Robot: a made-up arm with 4 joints.
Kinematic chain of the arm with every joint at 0, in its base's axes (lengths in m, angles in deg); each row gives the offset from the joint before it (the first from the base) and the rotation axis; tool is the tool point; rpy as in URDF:
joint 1: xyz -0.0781 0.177 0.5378 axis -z
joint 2: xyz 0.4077 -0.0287 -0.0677 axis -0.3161 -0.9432 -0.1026
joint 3: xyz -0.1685 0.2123 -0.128 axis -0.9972 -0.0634 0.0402
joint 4: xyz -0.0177 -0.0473 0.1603 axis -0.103 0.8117 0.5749
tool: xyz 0.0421 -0.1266 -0.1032 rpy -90 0 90
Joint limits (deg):
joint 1: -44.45..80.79
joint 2: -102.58..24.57
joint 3: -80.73..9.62
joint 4: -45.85..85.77
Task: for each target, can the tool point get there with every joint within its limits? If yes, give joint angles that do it. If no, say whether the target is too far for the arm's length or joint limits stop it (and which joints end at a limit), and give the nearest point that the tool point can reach.
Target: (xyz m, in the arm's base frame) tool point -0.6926 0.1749 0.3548
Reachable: no: joint limits stop it (at a limit: joint 1, joint 3, joint 4) | nearest point -0.1177 0.3259 0.4241 | short by 0.598 m
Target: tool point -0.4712 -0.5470 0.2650
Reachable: no: joint limits stop it (at a limit: joint 1, joint 2, joint 4) | nearest point -0.0547 -0.1698 0.2364 | short by 0.563 m
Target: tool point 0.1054 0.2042 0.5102
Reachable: yes | joints -4.56 -55.31 -26.56 35.30
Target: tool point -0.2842 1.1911 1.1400
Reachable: no: too far | nearest point 0.0125 0.3557 0.7519 | short by 0.968 m
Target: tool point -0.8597 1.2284 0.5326
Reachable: no: too far | nearest point -0.1139 0.3314 0.4418 | short by 1.170 m
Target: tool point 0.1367 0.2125 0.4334
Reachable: yes | joints -5.98 -25.40 -11.47 35.39
